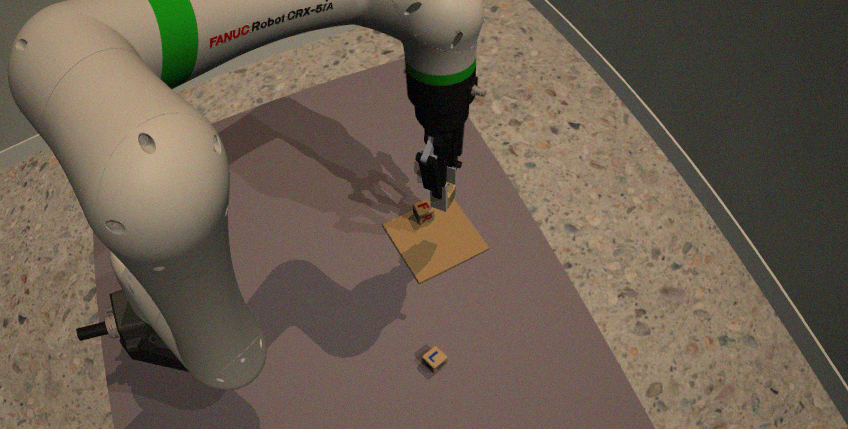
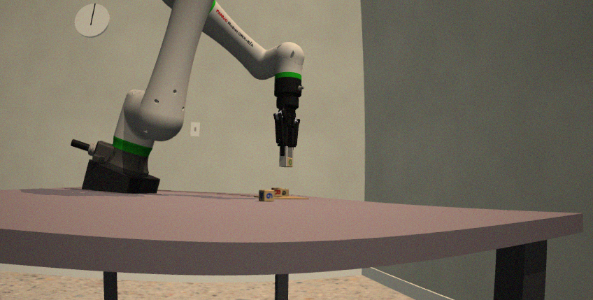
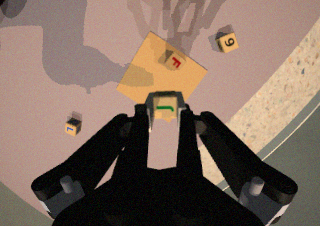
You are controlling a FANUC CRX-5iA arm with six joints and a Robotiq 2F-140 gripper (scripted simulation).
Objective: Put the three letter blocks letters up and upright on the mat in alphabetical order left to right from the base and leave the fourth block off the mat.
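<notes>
Right now my hand is 140 mm above the tan mat and 20 mm past it. Also, from my hand: block marked 9 (140 mm to the left, 120 mm below, 40 mm ahead); green-lettered block (20 mm below); red-lettered block (120 mm below, 50 mm to the left, 20 mm behind).
</notes>
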